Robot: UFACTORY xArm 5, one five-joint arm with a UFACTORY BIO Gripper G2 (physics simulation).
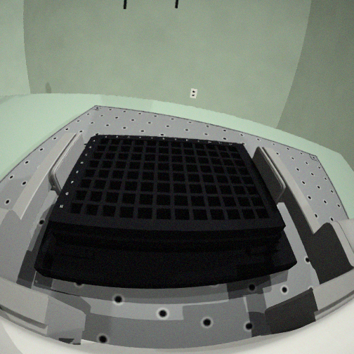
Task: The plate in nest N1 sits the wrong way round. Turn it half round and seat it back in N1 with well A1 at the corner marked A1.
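The black plate [167,225], a grid of square wells, is between the two finger pads of my gripper [167,173], which is shut on its short sides. Row letters run down the plate's left edge with H at the near left, so the A row is at the far side and well A1 is at the far left. The black nest [165,270] shows below the plate's near side, roughly in line with it. I cannot tell whether the plate rests fully in the nest or is slightly above it. The nest's A1 label does not show; the plate hides most of the nest.
A grey deck board [162,128] with rows of round holes lies under the nest and stretches beyond it. Behind it are a pale green surface and a green wall [150,65] with a small white outlet [193,93]. Two thin dark bars show at the top edge.
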